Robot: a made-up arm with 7 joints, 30 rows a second.
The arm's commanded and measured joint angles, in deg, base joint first. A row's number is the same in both.
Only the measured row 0 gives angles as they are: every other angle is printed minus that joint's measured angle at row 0.
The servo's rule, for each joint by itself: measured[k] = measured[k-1] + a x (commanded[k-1-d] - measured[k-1]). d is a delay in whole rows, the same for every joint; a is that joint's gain. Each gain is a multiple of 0.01, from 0.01 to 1. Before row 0 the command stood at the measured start. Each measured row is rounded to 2 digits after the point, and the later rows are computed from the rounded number. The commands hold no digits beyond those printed.
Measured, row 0: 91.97, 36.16, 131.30, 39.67, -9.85, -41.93, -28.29
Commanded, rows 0 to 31: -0.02, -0.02, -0.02, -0.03, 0.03, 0.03, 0.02; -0.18, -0.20, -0.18, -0.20, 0.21, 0.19, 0.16; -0.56, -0.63, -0.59, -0.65, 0.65, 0.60, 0.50; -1.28, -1.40, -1.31, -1.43, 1.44, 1.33, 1.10; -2.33, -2.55, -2.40, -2.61, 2.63, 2.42, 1.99; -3.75, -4.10, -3.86, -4.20, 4.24, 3.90, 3.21; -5.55, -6.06, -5.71, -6.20, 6.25, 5.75, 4.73; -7.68, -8.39, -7.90, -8.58, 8.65, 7.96, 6.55; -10.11, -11.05, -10.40, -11.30, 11.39, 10.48, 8.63; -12.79, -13.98, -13.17, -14.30, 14.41, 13.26, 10.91; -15.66, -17.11, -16.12, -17.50, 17.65, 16.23, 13.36; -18.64, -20.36, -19.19, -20.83, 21.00, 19.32, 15.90; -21.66, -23.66, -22.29, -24.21, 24.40, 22.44, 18.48; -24.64, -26.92, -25.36, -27.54, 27.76, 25.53, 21.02; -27.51, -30.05, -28.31, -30.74, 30.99, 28.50, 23.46; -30.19, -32.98, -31.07, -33.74, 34.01, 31.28, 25.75; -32.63, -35.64, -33.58, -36.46, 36.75, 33.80, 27.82; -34.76, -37.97, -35.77, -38.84, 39.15, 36.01, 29.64; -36.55, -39.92, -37.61, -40.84, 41.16, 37.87, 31.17; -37.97, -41.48, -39.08, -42.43, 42.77, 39.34, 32.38; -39.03, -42.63, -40.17, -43.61, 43.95, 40.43, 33.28; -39.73, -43.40, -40.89, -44.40, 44.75, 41.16, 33.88; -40.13, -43.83, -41.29, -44.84, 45.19, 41.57, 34.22; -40.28, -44.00, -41.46, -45.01, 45.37, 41.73, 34.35; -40.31, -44.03, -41.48, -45.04, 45.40, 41.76, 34.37; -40.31, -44.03, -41.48, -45.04, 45.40, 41.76, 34.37; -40.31, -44.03, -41.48, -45.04, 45.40, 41.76, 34.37; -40.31, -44.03, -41.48, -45.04, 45.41, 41.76, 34.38; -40.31, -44.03, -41.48, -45.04, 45.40, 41.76, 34.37; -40.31, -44.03, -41.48, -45.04, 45.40, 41.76, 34.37; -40.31, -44.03, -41.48, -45.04, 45.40, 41.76, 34.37; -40.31, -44.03, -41.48, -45.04, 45.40, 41.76, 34.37
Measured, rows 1 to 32: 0.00, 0.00, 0.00, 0.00, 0.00, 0.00, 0.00; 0.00, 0.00, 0.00, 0.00, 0.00, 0.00, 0.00; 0.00, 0.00, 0.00, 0.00, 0.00, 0.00, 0.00; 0.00, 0.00, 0.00, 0.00, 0.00, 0.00, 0.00; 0.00, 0.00, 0.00, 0.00, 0.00, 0.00, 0.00; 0.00, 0.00, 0.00, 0.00, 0.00, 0.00, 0.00; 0.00, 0.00, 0.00, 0.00, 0.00, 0.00, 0.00; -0.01, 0.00, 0.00, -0.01, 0.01, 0.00, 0.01; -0.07, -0.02, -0.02, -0.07, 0.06, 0.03, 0.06; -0.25, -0.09, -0.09, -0.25, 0.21, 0.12, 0.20; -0.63, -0.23, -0.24, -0.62, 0.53, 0.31, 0.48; -1.26, -0.49, -0.50, -1.24, 1.08, 0.65, 0.95; -2.18, -0.89, -0.90, -2.16, 1.90, 1.17, 1.65; -3.43, -1.46, -1.48, -3.41, 3.03, 1.90, 2.60; -5.00, -2.22, -2.25, -5.01, 4.49, 2.87, 3.82; -6.89, -3.19, -3.23, -6.96, 6.28, 4.09, 5.31; -9.07, -4.38, -4.42, -9.24, 8.39, 5.56, 7.05; -11.51, -5.78, -5.82, -11.80, 10.80, 7.27, 9.01; -14.15, -7.38, -7.42, -14.60, 13.45, 9.20, 11.15; -16.93, -9.17, -9.20, -17.58, 16.30, 11.32, 13.42; -19.78, -11.12, -11.14, -20.67, 19.28, 13.59, 15.78; -22.64, -13.20, -13.20, -23.79, 22.32, 15.98, 18.16; -25.43, -15.38, -15.34, -26.87, 25.36, 18.43, 20.51; -28.09, -17.61, -17.53, -29.84, 28.32, 20.89, 22.78; -30.56, -19.85, -19.72, -32.63, 31.14, 23.31, 24.91; -32.78, -22.06, -21.87, -35.18, 33.75, 25.64, 26.85; -34.70, -24.20, -23.94, -37.43, 36.10, 27.83, 28.56; -36.30, -26.23, -25.89, -39.35, 38.14, 29.85, 30.02; -37.57, -28.12, -27.69, -40.92, 39.86, 31.66, 31.22; -38.52, -29.85, -29.32, -42.14, 41.25, 33.25, 32.15; -39.17, -31.41, -30.78, -43.03, 42.32, 34.61, 32.83; -39.59, -32.80, -32.06, -43.65, 43.12, 35.75, 33.31
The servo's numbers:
d 7
a 0.37 0.11 0.12 0.31 0.26 0.16 0.31

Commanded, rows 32 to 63: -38.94, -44.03, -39.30, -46.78, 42.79, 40.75, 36.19; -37.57, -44.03, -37.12, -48.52, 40.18, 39.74, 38.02; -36.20, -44.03, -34.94, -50.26, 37.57, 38.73, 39.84; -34.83, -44.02, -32.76, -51.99, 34.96, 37.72, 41.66; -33.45, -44.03, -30.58, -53.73, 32.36, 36.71, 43.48; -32.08, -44.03, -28.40, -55.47, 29.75, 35.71, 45.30; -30.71, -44.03, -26.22, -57.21, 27.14, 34.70, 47.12; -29.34, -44.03, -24.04, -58.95, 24.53, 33.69, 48.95; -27.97, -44.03, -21.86, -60.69, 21.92, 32.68, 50.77; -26.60, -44.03, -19.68, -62.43, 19.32, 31.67, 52.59; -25.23, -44.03, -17.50, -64.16, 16.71, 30.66, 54.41; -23.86, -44.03, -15.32, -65.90, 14.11, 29.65, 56.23; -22.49, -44.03, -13.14, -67.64, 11.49, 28.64, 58.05; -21.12, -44.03, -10.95, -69.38, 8.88, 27.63, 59.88; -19.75, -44.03, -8.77, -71.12, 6.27, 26.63, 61.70; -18.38, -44.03, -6.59, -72.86, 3.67, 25.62, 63.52; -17.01, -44.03, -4.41, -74.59, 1.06, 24.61, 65.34; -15.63, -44.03, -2.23, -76.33, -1.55, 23.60, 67.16; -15.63, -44.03, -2.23, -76.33, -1.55, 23.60, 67.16; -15.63, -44.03, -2.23, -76.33, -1.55, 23.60, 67.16; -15.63, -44.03, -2.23, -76.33, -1.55, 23.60, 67.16; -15.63, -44.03, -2.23, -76.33, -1.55, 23.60, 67.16; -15.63, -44.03, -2.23, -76.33, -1.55, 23.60, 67.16; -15.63, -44.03, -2.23, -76.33, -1.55, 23.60, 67.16; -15.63, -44.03, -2.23, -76.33, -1.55, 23.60, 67.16; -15.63, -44.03, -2.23, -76.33, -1.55, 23.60, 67.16; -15.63, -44.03, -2.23, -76.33, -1.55, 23.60, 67.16; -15.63, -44.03, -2.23, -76.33, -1.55, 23.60, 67.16; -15.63, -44.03, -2.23, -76.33, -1.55, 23.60, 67.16; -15.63, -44.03, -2.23, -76.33, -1.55, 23.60, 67.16; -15.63, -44.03, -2.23, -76.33, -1.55, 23.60, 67.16; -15.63, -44.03, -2.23, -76.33, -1.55, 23.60, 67.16
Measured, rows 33 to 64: -39.86, -34.04, -33.19, -44.08, 43.71, 36.71, 33.64; -40.03, -35.14, -34.18, -44.38, 44.15, 37.52, 33.87; -40.13, -36.12, -35.06, -44.58, 44.48, 38.20, 34.03; -40.20, -36.99, -35.83, -44.72, 44.72, 38.77, 34.14; -40.24, -37.76, -36.51, -44.82, 44.90, 39.25, 34.21; -40.27, -38.45, -37.11, -44.89, 45.03, 39.65, 34.26; -40.28, -39.06, -37.63, -44.94, 45.13, 39.99, 34.29; -39.78, -39.61, -37.83, -45.51, 44.52, 40.11, 34.88; -38.96, -40.10, -37.74, -46.44, 43.39, 40.05, 35.85; -37.94, -40.53, -37.40, -47.62, 41.88, 39.84, 37.09; -36.79, -40.91, -36.84, -48.97, 40.08, 39.50, 38.51; -35.55, -41.25, -36.09, -50.45, 38.07, 39.05, 40.05; -34.27, -41.56, -35.17, -52.01, 35.91, 38.52, 41.68; -32.95, -41.83, -34.10, -53.62, 33.63, 37.91, 43.37; -31.61, -42.07, -32.89, -55.27, 31.26, 37.23, 45.10; -30.26, -42.29, -31.57, -56.95, 28.83, 36.50, 46.86; -28.91, -42.48, -30.14, -58.65, 26.36, 35.73, 48.64; -27.55, -42.65, -28.62, -60.36, 23.85, 34.92, 50.43; -26.18, -42.80, -27.02, -62.08, 21.32, 34.08, 52.23; -24.81, -42.94, -25.35, -63.80, 18.76, 33.21, 54.03; -23.44, -43.06, -23.62, -65.53, 16.19, 32.32, 55.84; -22.07, -43.17, -21.84, -67.26, 13.61, 31.41, 57.66; -20.70, -43.26, -20.01, -69.00, 11.03, 30.48, 59.48; -19.33, -43.34, -18.14, -70.73, 8.44, 29.54, 61.30; -17.96, -43.42, -16.23, -72.47, 5.84, 28.59, 63.12; -17.10, -43.49, -14.55, -73.67, 3.92, 27.79, 64.37; -16.56, -43.55, -13.07, -74.49, 2.50, 27.12, 65.23; -16.22, -43.60, -11.77, -75.06, 1.45, 26.56, 65.83; -16.00, -43.65, -10.63, -75.45, 0.67, 26.09, 66.24; -15.86, -43.69, -9.62, -75.72, 0.09, 25.69, 66.53; -15.77, -43.73, -8.73, -75.91, -0.34, 25.36, 66.73; -15.72, -43.76, -7.95, -76.04, -0.65, 25.08, 66.86
